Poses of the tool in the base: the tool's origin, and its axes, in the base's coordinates. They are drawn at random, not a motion.
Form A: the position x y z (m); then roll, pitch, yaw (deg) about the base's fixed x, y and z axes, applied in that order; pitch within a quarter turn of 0, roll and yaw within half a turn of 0.
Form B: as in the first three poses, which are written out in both.
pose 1, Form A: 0.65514 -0.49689 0.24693 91.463 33.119 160.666
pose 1, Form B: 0.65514 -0.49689 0.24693 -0.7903 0.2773 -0.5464 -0.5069 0.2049 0.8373
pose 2, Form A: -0.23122 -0.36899 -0.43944 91.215 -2.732 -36.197
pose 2, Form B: -0.23122 -0.36899 -0.43944 0.8061 -0.5899 0.0477 -0.0510 0.0110 0.9986
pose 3, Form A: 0.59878 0.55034 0.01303 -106.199 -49.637 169.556
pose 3, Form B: 0.59878 0.55034 0.01303 -0.6369 0.1174 0.7620 -0.6690 0.4070 -0.6219
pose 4, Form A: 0.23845 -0.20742 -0.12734 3.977 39.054 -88.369
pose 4, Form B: 0.23845 -0.20742 -0.12734 0.0221 -0.7762 -0.6301 0.9984 -0.0153 0.0539
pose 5, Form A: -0.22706 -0.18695 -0.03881 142.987 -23.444 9.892
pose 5, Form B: -0.22706 -0.18695 -0.03881 0.9038 0.1576 0.3979 -0.0988 -0.8278 0.5523
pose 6, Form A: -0.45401 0.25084 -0.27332 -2.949 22.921 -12.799
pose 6, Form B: -0.45401 0.25084 -0.27332 0.8982 -0.2040 -0.3895 0.2017 0.9783 -0.0474
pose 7, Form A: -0.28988 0.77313 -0.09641 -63.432 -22.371 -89.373
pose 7, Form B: -0.28988 0.77313 -0.09641 0.0101 -0.9247 0.3806 0.4510 -0.3355 -0.8271
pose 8, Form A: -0.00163 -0.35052 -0.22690 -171.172 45.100 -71.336
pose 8, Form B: -0.00163 -0.35052 -0.22690 0.2259 -0.6688 -0.7083 -0.9710 -0.2132 -0.1083
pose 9, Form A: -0.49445 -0.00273 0.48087 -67.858 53.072 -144.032
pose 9, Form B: -0.49445 -0.00273 0.48087 -0.4863 -0.3529 -0.7994 0.8206 0.1298 -0.5565
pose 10, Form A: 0.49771 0.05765 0.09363 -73.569 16.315 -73.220
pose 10, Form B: 0.49771 0.05765 0.09363 0.2771 -0.9189 -0.2809 0.1930 0.3396 -0.9205
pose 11, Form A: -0.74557 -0.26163 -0.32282 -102.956 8.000 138.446
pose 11, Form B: -0.74557 -0.26163 -0.32282 -0.7410 0.6569 -0.1392 0.2502 0.0778 -0.9651
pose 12, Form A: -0.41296 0.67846 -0.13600 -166.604 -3.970 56.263
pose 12, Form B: -0.41296 0.67846 -0.13600 0.5540 0.8296 0.0692 0.8179 -0.5269 -0.2311
